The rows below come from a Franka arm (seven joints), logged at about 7 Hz.
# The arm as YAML. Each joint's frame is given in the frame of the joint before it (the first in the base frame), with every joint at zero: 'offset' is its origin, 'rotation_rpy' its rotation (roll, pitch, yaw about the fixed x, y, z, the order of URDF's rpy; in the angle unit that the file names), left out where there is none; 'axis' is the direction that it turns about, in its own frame. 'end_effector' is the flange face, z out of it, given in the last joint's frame.
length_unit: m
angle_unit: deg
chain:
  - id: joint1
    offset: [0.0, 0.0, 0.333]
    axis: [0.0, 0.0, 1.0]
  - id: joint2
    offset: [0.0, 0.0, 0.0]
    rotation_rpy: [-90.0, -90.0, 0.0]
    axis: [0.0, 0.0, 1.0]
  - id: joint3
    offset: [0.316, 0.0, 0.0]
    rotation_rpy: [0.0, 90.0, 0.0]
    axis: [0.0, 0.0, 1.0]
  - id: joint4
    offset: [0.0, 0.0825, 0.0]
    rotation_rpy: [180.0, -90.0, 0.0]
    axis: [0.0, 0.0, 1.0]
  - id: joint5
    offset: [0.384, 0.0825, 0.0]
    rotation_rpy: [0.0, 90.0, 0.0]
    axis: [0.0, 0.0, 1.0]
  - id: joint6
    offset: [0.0, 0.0, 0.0]
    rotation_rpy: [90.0, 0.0, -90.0]
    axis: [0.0, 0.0, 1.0]
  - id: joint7
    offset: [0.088, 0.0, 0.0]
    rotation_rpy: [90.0, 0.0, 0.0]
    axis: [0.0, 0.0, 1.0]
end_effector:
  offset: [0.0, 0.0, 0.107]
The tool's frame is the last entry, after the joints.
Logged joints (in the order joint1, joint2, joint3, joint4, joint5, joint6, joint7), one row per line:
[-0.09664, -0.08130, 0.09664, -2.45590, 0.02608, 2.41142, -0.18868]
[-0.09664, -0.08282, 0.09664, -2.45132, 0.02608, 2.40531, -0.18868]
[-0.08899, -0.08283, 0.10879, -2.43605, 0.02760, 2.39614, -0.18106]
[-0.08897, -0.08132, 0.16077, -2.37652, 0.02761, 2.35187, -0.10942]
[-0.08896, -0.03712, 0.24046, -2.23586, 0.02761, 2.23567, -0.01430]
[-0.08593, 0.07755, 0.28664, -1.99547, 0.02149, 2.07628, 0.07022]
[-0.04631, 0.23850, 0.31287, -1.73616, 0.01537, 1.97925, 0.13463]
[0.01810, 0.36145, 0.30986, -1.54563, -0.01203, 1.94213, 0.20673]
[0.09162, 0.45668, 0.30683, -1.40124, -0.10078, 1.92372, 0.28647]
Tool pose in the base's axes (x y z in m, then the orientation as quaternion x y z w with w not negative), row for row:
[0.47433, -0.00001, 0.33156, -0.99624, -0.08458, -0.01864, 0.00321]
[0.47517, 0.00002, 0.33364, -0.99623, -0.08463, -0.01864, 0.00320]
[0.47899, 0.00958, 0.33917, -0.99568, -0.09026, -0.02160, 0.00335]
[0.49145, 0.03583, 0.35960, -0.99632, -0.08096, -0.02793, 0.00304]
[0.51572, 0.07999, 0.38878, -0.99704, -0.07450, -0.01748, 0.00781]
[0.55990, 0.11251, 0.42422, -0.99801, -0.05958, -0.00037, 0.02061]
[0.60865, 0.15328, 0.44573, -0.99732, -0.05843, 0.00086, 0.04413]
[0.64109, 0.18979, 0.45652, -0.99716, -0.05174, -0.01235, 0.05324]
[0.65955, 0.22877, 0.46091, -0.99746, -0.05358, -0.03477, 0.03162]
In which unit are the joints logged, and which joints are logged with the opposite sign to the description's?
The joints are logged in radians. Opposite sign: none.
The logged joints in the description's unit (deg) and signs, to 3 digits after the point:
[-5.537, -4.658, 5.537, -140.713, 1.494, 138.164, -10.811]
[-5.537, -4.745, 5.537, -140.450, 1.494, 137.814, -10.811]
[-5.099, -4.746, 6.233, -139.575, 1.581, 137.289, -10.374]
[-5.098, -4.659, 9.211, -136.165, 1.582, 134.752, -6.269]
[-5.097, -2.127, 13.777, -128.105, 1.582, 128.094, -0.819]
[-4.923, 4.443, 16.423, -114.332, 1.231, 118.962, 4.023]
[-2.653, 13.665, 17.926, -99.475, 0.881, 113.403, 7.714]
[1.037, 20.710, 17.754, -88.558, -0.689, 111.276, 11.845]
[5.249, 26.166, 17.580, -80.285, -5.774, 110.221, 16.414]

